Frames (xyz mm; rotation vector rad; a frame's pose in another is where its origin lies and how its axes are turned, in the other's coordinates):
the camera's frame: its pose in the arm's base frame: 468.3 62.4 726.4 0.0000 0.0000 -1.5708
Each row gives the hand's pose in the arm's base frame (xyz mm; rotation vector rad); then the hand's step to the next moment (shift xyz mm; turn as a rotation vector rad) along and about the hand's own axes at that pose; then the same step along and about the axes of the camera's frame.
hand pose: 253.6 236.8 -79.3 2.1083 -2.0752 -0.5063
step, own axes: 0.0 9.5 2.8 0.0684 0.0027 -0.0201
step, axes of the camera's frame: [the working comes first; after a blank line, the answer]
step, axes of the arm's base frame: -9.9 0.0 0.5 0.0036 -0.0705 0.0101

0.0 -9.9 0.5 0.0705 0.0036 0.0101
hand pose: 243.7 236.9 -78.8 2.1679 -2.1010 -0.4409
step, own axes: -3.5 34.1 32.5 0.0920 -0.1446 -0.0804
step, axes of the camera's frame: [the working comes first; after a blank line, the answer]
step, axes of the arm's base frame: -41.6 6.1 -21.5 0.1619 -0.0947 0.0256

-6.1 -41.6 -21.5 0.0947 0.1619 0.0256
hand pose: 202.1 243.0 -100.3 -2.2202 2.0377 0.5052
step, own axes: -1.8 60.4 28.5 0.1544 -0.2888 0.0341
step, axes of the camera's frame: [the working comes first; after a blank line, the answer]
step, axes of the arm's base frame: -64.6 3.2 -16.8 0.2861 -0.1062 -0.1235

-3.2 -64.6 -16.8 0.1062 0.2861 -0.1235
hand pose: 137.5 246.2 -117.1 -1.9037 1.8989 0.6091
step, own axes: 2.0 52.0 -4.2 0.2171 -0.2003 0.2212
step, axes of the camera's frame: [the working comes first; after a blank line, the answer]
step, axes of the arm's base frame: -51.8 -4.7 4.2 0.1905 -0.0562 -0.3110

4.7 -51.8 4.2 0.0562 0.1905 -0.3110
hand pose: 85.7 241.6 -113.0 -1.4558 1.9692 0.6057
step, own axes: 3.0 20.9 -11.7 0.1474 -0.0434 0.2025
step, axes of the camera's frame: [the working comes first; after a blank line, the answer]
step, axes of the arm's base frame: -23.0 -3.8 6.3 0.0513 0.0241 -0.2478

3.8 -23.0 6.3 -0.0241 0.0513 -0.2478
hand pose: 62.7 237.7 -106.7 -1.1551 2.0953 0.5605
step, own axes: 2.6 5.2 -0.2 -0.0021 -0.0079 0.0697
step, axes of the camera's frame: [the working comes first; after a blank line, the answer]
step, axes of the arm's base frame: -5.5 1.1 -1.5 0.0319 0.0419 -0.0464

-1.1 -5.5 -1.5 -0.0419 0.0319 -0.0464
